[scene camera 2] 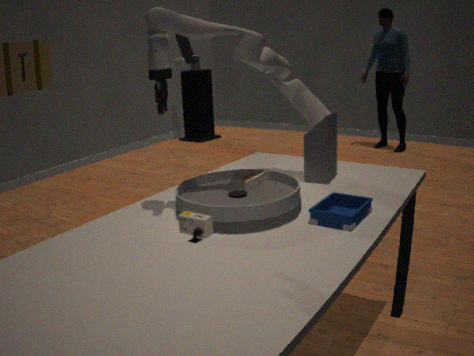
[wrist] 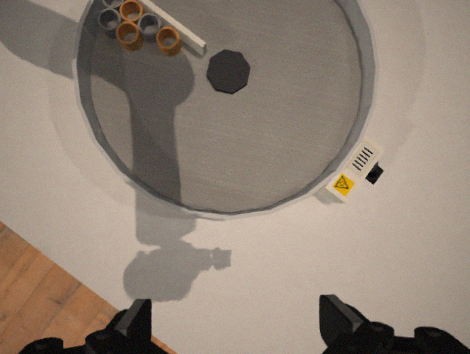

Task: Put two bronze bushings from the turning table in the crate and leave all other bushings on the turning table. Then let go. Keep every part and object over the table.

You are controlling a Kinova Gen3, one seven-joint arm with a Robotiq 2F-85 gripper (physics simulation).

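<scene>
Three bronze bushings stand on the turning table, at the upper left in the wrist view. Grey bushings stand among them, and part of another shows at the top edge. The group lies beside a pale divider bar. The blue crate stands right of the turning table in the scene view; its visible inside holds no bushing. My gripper is open and empty, high above the far left side of the turning table in the scene view.
A white control box with a black knob sits against the turning table's outside. The turning table has a raised rim wall and a dark hub. The arm's grey pedestal stands behind. A person stands beyond the table.
</scene>
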